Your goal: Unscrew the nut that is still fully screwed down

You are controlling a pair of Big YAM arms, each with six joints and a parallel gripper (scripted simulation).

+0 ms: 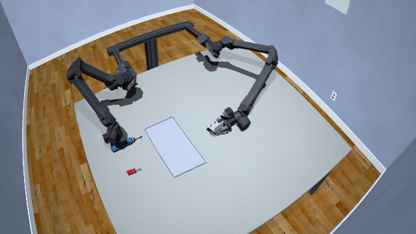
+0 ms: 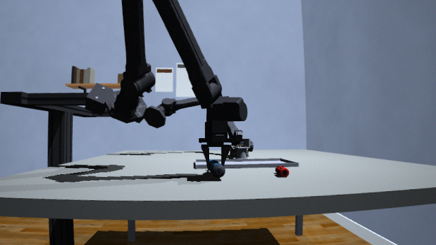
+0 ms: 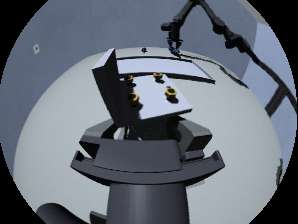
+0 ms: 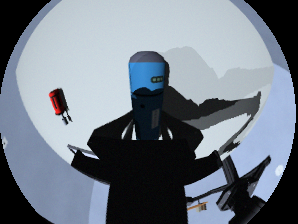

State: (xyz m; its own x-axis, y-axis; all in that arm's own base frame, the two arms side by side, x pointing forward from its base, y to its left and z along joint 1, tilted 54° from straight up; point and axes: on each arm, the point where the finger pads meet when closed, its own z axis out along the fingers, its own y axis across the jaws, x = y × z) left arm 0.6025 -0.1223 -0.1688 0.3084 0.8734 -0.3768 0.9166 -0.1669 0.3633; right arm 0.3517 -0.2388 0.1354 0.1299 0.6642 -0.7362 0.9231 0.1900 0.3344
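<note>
My left hand is 50 mm below the bracket. Round my left hand: red tool: 30 mm ahead, 590 mm to the right, 10 mm below.
</note>
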